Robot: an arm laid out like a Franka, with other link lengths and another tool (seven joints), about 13 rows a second.
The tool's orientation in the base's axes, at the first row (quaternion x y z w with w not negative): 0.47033 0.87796 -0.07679 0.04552
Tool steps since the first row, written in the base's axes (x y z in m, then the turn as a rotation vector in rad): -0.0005 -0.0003 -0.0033 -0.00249 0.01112 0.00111; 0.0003 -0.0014 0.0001 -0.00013 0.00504 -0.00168; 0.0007 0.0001 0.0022 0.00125 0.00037 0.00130; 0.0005 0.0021 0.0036 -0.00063 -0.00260 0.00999
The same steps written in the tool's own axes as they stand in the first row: 0.0005 -0.0003 0.0033 0.01032 0.00389 -0.00309; -0.0013 -0.0005 0.0002 0.00445 0.00280 0.00076; -0.0006 0.0004 -0.0022 -0.00059 0.00112 -0.00134; 0.0009 0.0012 -0.0039 -0.00330 -0.00286 -0.00937
